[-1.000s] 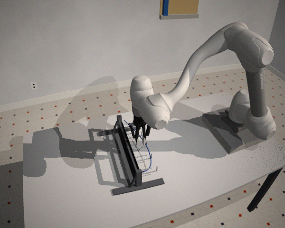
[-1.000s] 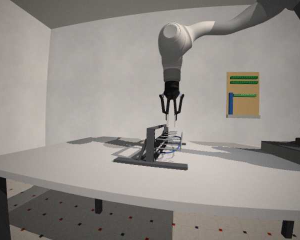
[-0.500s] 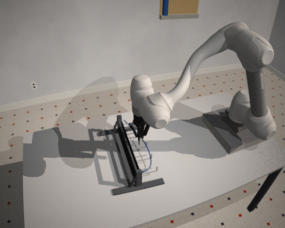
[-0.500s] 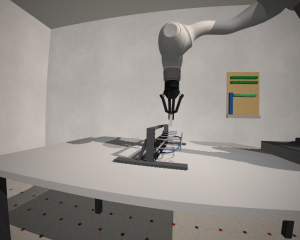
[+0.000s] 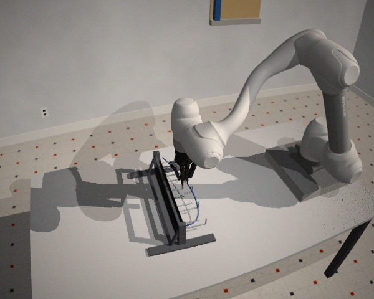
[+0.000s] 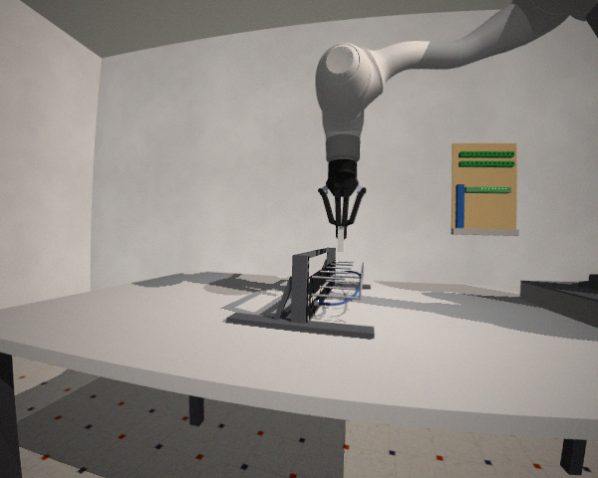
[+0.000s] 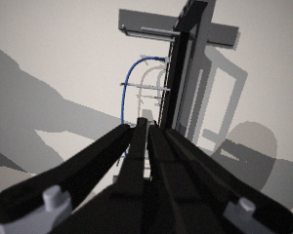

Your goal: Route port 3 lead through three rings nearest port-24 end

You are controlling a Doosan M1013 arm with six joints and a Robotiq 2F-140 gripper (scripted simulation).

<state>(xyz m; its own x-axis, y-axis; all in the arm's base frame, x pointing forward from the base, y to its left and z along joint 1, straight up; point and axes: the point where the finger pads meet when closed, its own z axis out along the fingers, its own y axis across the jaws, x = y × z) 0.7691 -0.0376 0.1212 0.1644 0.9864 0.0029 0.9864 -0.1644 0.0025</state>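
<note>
My hand is 5 cm short of the dark rack, 6 cm to the left of it and 11 cm above it.
</note>
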